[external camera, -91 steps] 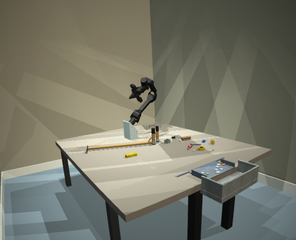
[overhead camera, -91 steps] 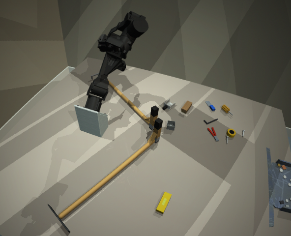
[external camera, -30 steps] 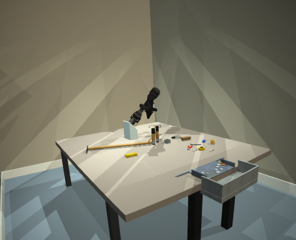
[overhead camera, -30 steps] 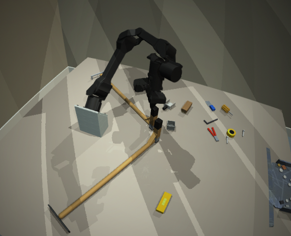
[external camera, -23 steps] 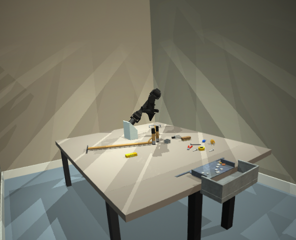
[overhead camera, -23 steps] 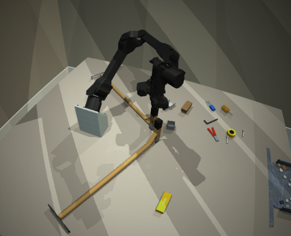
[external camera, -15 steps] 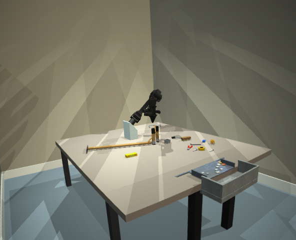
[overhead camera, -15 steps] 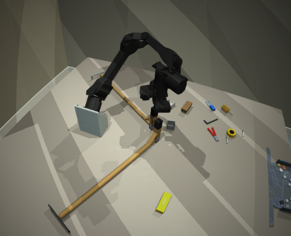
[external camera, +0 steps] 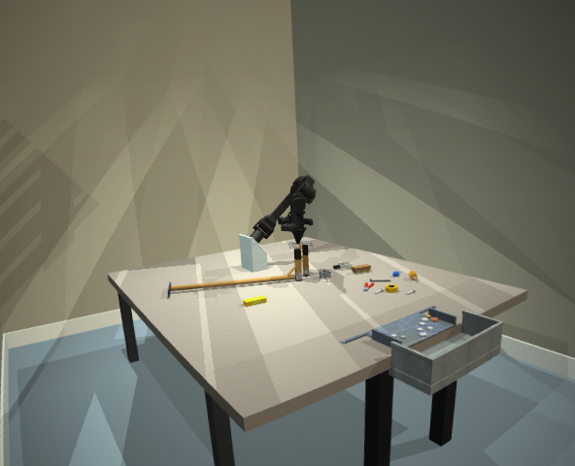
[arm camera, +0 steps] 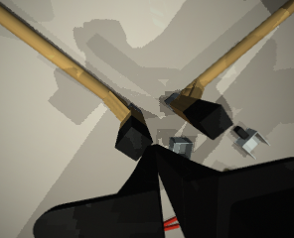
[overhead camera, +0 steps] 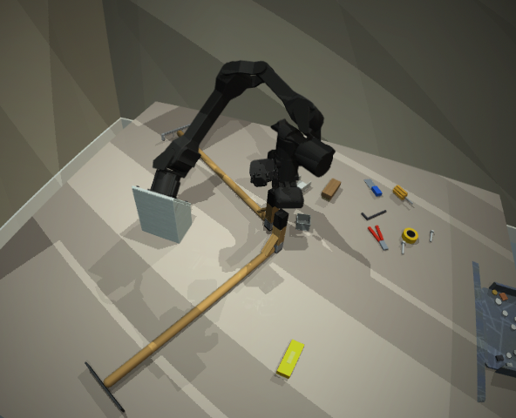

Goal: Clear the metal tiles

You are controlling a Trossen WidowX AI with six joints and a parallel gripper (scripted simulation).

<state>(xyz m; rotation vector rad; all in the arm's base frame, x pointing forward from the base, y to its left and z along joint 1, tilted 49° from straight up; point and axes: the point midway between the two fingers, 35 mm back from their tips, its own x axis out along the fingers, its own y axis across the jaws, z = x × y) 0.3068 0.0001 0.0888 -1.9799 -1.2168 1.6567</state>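
My gripper tip is now 100 mm past the long scraper, 270 mm to the left of it and 100 mm above it. Also, from my gripper tip: small grey box: 60 mm ahead, 100 mm to the left, 160 mm below; rake: 270 mm behind, 210 mm to the left, 100 mm below; wooden block: 110 mm ahead, 280 mm to the left, 150 mm below.
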